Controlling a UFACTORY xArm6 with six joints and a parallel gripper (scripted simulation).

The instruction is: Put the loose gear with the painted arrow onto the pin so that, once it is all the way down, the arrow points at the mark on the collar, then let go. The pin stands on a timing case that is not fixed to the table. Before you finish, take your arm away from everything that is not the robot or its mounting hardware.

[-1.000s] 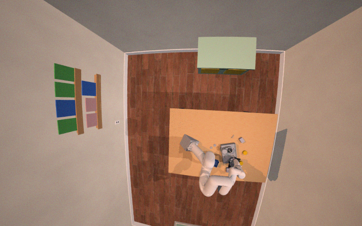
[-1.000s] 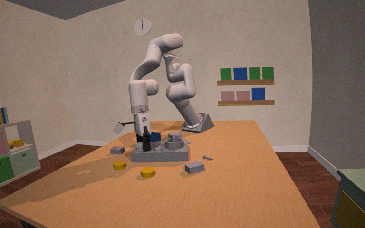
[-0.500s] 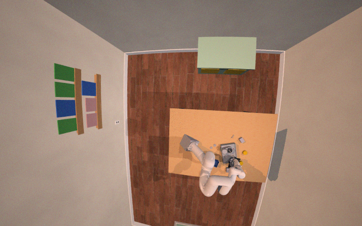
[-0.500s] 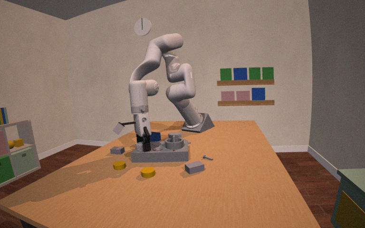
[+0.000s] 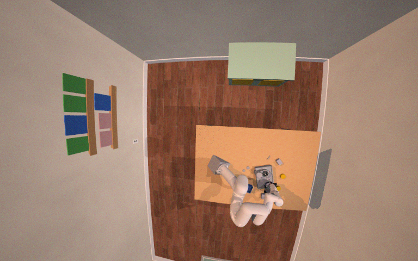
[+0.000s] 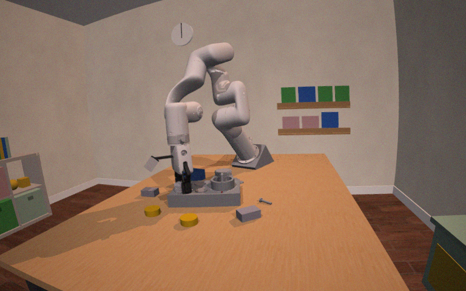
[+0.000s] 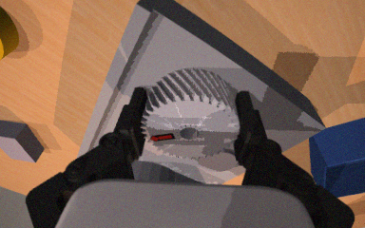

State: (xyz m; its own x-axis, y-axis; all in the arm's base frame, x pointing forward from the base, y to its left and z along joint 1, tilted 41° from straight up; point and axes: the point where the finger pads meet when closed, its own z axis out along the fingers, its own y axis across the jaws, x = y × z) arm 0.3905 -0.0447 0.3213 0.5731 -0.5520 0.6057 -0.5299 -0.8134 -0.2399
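Now: the grey gear right at my hand. The rest, counted from my hand: blue bin (21 cm behind, 8 cm to the right, 4 cm below); then small bolt (27 cm to the left, 5 cm below, 3 cm behind); then flat grey disc (22 cm behind, 14 cm to the left, 5 cm below).
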